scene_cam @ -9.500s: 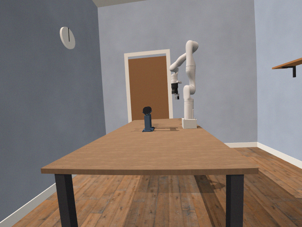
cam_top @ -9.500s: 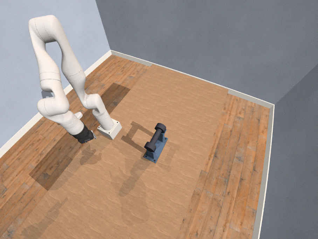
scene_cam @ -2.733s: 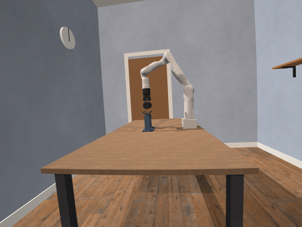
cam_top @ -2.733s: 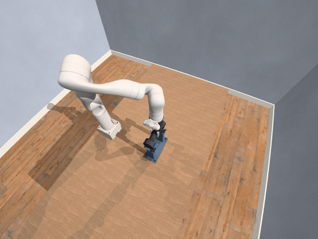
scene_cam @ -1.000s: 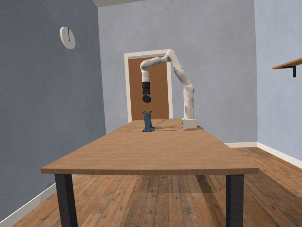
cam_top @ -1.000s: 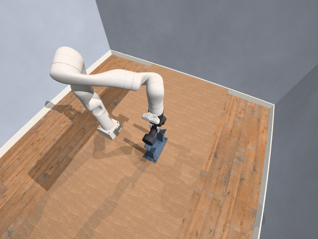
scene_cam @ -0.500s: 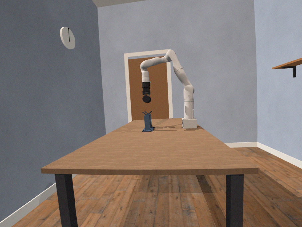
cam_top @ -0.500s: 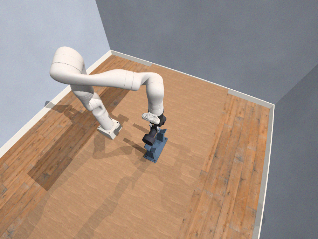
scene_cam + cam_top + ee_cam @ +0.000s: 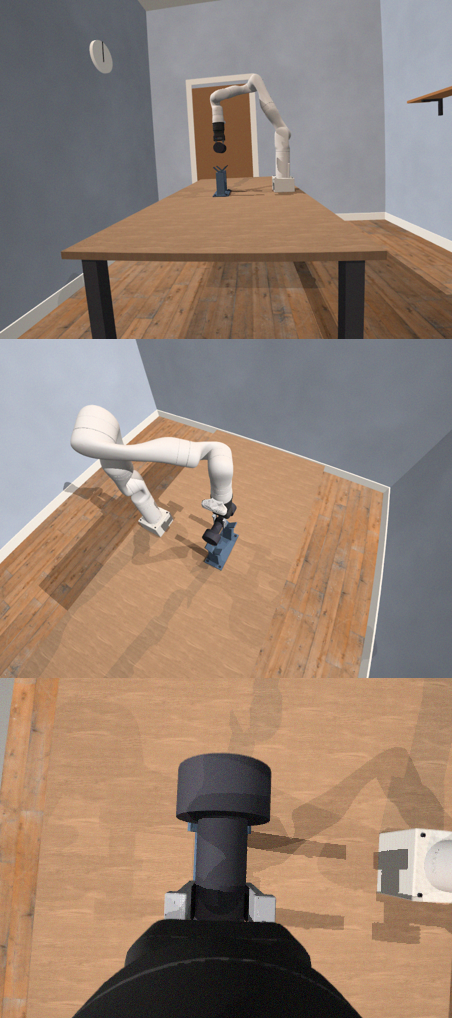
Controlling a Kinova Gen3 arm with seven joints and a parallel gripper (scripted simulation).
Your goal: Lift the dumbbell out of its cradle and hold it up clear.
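Right now the dark grey dumbbell is right at my hand. The rest, counted from my hand: blue cradle: 22 cm below.
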